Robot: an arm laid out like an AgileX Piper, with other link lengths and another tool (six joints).
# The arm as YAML. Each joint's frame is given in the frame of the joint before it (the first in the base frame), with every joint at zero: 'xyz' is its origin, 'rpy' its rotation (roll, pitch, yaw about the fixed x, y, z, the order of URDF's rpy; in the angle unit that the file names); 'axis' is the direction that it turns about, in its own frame. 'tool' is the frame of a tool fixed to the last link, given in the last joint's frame.
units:
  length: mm
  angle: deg
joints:
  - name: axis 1
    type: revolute
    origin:
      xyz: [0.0, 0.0, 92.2]
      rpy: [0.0, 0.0, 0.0]
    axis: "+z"
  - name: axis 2
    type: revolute
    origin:
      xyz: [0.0, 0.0, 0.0]
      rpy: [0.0, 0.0, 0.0]
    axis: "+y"
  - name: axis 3
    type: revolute
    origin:
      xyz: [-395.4, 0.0, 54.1]
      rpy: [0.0, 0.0, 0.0]
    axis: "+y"
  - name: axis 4
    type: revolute
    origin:
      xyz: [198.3, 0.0, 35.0]
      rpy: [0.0, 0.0, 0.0]
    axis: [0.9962, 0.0, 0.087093]
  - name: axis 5
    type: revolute
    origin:
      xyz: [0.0, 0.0, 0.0]
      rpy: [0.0, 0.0, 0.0]
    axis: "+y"
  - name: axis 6
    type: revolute
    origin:
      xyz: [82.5, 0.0, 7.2]
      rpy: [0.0, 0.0, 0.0]
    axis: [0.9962, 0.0, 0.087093]
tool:
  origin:
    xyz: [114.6, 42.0, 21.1]
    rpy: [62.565, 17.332, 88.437]
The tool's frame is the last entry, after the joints.
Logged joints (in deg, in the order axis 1, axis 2, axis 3, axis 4, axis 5, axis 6), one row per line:
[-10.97 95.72 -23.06 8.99 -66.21 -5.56]
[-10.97 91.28 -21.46 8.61 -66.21 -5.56]
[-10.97 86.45 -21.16 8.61 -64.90 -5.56]
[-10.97 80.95 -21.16 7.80 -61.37 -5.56]
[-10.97 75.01 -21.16 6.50 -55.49 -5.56]
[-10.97 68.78 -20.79 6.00 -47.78 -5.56]
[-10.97 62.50 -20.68 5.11 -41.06 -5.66]
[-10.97 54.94 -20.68 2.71 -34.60 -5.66]
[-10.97 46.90 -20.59 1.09 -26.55 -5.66]
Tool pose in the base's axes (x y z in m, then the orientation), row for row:
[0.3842 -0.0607 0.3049 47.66 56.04 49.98]
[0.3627 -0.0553 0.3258 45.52 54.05 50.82]
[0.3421 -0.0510 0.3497 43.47 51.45 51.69]
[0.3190 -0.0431 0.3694 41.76 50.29 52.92]
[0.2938 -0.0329 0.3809 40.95 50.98 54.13]
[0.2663 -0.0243 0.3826 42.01 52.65 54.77]
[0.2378 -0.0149 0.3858 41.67 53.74 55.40]
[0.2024 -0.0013 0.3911 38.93 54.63 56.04]
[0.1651 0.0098 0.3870 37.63 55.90 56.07]
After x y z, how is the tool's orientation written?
As a rotation vector, in degrees.
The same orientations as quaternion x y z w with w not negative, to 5 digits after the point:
[0.37540 0.44140 0.39367 0.71363]
[0.36013 0.42761 0.40206 0.72513]
[0.34558 0.40902 0.41093 0.73785]
[0.33258 0.40051 0.42146 0.74254]
[0.32556 0.40530 0.43034 0.73794]
[0.33253 0.41675 0.43353 0.72649]
[0.32916 0.42450 0.43761 0.72108]
[0.30773 0.43183 0.44298 0.72291]
[0.29728 0.44161 0.44296 0.72138]

